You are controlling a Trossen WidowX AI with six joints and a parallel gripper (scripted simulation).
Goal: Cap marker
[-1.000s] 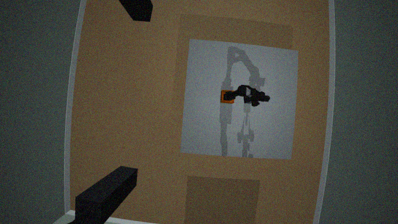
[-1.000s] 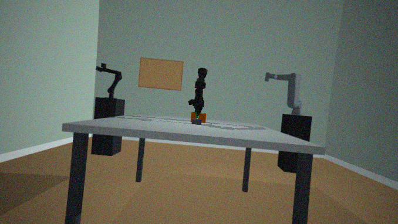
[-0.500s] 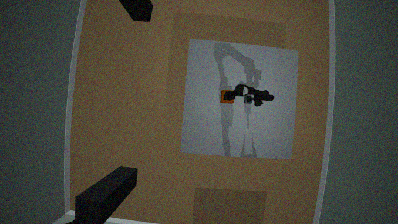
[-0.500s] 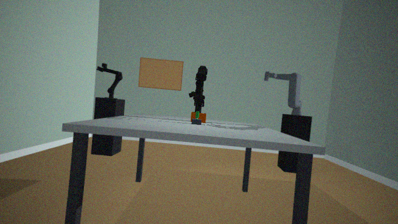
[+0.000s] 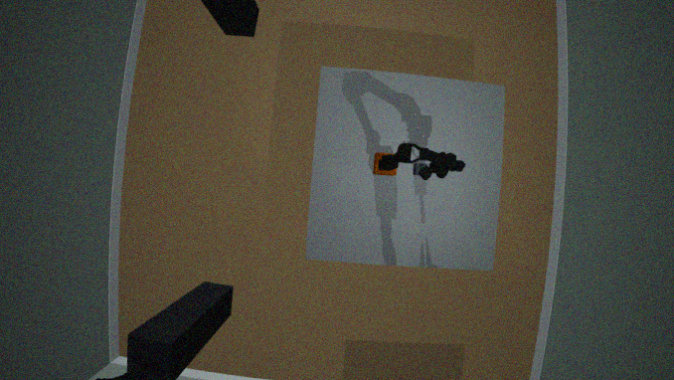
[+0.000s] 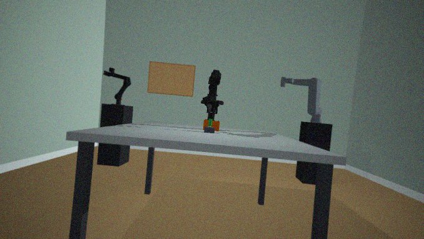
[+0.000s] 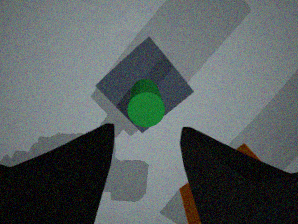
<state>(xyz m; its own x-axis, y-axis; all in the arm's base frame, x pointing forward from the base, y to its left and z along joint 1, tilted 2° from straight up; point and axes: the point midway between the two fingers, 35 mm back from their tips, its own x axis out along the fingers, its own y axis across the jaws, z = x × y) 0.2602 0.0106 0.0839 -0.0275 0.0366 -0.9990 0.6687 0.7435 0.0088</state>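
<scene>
Now: gripper tip 6 cm above the green cap.
</scene>
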